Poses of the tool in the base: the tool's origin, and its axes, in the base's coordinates. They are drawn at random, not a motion.
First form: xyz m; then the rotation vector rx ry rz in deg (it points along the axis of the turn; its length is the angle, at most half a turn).
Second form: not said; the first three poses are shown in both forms.
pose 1, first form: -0.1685 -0.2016 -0.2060 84.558 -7.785 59.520
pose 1, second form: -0.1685 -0.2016 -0.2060 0.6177 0.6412 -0.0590 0.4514
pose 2, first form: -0.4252 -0.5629 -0.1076 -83.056 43.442 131.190
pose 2, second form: -0.4252 -0.5629 -0.1076 0.1630 -0.5082 0.2658 0.8028
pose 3, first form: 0.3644 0.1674 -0.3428 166.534 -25.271 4.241
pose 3, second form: 0.3644 0.1674 -0.3428 0.1002 0.9834 -0.1492 0.0250
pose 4, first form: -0.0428 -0.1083 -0.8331 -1.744 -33.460 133.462
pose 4, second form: -0.0428 -0.1083 -0.8331 0.3616 -0.0118 -0.2267 0.9043
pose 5, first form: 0.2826 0.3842 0.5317 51.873 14.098 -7.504
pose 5, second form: 0.2826 0.3842 0.5317 0.8899 0.4359 0.1185 -0.0631
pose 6, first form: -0.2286 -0.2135 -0.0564 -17.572 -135.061 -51.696
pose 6, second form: -0.2286 -0.2135 -0.0564 0.2950 -0.1153 -0.8858 -0.3391
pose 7, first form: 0.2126 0.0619 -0.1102 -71.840 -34.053 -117.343
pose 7, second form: 0.2126 0.0619 -0.1102 0.3277 -0.4789 -0.2270 -0.7822
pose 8, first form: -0.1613 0.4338 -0.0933 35.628 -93.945 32.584
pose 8, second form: -0.1613 0.4338 -0.0933 0.6044 0.2687 -0.7086 0.2458
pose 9, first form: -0.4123 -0.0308 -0.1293 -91.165 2.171 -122.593
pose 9, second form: -0.4123 -0.0308 -0.1293 0.2352 -0.5799 0.0138 -0.7798
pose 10, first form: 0.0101 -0.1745 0.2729 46.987 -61.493 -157.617
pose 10, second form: 0.0101 -0.1745 0.2729 0.0385 0.2674 -0.3499 -0.8970
